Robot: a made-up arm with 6 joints.
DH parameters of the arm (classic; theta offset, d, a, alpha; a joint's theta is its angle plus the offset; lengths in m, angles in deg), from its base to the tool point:
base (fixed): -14.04 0 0.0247 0
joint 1: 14.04 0.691 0.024 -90
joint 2: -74.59 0 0.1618 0
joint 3: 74.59 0.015 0.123 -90
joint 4: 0 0.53 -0.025 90
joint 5: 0 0.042 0.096 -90
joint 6: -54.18 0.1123 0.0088 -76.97
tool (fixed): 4.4 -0.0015 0 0
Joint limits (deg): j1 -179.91..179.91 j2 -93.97..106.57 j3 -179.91..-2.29 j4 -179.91..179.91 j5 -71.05..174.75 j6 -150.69..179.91
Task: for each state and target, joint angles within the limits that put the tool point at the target. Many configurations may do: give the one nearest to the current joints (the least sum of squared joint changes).
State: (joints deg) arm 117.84 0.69 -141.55 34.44 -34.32 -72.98
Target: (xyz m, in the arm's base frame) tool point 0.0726 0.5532 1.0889
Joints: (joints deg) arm 89.21 8.01 -100.43 51.44 -71.05 -72.57
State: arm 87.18 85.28 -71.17 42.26 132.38 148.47
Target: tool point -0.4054 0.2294 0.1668
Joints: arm 130.24 78.18 -99.00 60.81 112.44 146.61
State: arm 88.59 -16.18 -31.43 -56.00 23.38 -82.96
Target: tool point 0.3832 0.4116 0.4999
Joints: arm 47.13 -36.00 -17.42 -60.63 36.14 -84.16
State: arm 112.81 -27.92 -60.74 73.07 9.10 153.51
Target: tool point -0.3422 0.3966 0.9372
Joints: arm 141.41 -51.52 -33.16 81.59 -23.08 153.45
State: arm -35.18 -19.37 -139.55 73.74 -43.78 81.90
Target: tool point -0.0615 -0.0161 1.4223
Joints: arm -44.96 -21.42 -141.15 55.07 -48.44 81.29
